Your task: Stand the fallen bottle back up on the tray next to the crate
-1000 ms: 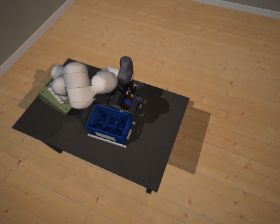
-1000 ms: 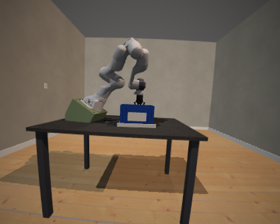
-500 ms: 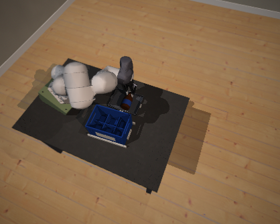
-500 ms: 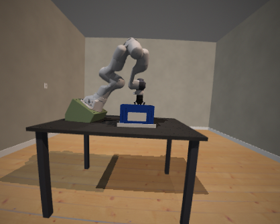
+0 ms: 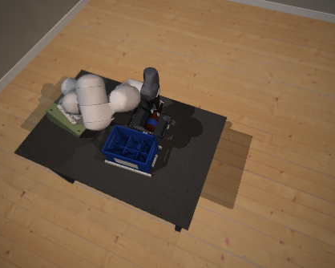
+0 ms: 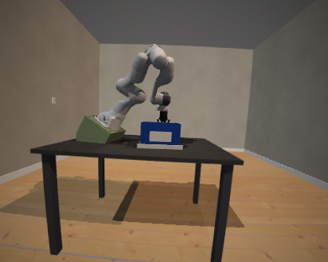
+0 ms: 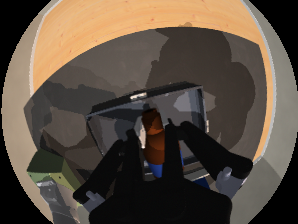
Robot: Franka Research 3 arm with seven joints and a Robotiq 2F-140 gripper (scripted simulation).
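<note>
My gripper is now 10 mm short of the brown bottle, 50 mm to the left of it and 20 mm above it. Also, from my hand: blue crate: 40 mm ahead, 320 mm to the right, 20 mm above; then dark tray: 10 mm behind, 60 mm to the right, 50 mm below.
</note>
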